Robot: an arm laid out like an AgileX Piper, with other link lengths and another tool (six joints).
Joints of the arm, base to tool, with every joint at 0 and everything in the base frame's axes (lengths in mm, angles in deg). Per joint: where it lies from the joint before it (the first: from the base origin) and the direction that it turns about. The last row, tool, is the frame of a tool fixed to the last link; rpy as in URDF.
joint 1: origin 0 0 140.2 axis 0 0 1
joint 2: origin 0 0 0 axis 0 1 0
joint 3: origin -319.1 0 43.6 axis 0 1 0
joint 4: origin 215.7 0 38.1 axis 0.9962 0 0.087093
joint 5: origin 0 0 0 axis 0 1 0
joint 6: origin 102.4 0 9 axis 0.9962 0 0.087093
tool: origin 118.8 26 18.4 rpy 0.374 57.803 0.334
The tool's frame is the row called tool.
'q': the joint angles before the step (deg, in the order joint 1, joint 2, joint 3, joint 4, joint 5, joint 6). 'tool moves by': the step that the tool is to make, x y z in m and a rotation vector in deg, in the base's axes. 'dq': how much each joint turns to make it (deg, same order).
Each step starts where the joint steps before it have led.
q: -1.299, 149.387, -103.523, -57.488, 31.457, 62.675
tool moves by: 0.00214, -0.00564, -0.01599, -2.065, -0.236, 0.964
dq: -0.169, 2.447, -0.286, -6.260, -0.736, 4.636
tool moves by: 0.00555, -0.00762, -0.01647, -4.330, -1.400, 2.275
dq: 0.003, 3.150, 0.001, -12.882, -0.265, 9.550
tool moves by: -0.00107, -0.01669, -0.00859, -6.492, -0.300, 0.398
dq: 0.001, 2.491, 0.003, -10.297, 4.041, 6.650
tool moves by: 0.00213, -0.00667, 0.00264, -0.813, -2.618, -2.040
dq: 0.000, 0.614, -0.068, -3.493, 1.830, 5.570
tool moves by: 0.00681, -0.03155, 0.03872, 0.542, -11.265, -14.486
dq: 0.000, 0.174, -5.654, 4.093, 9.205, 9.232
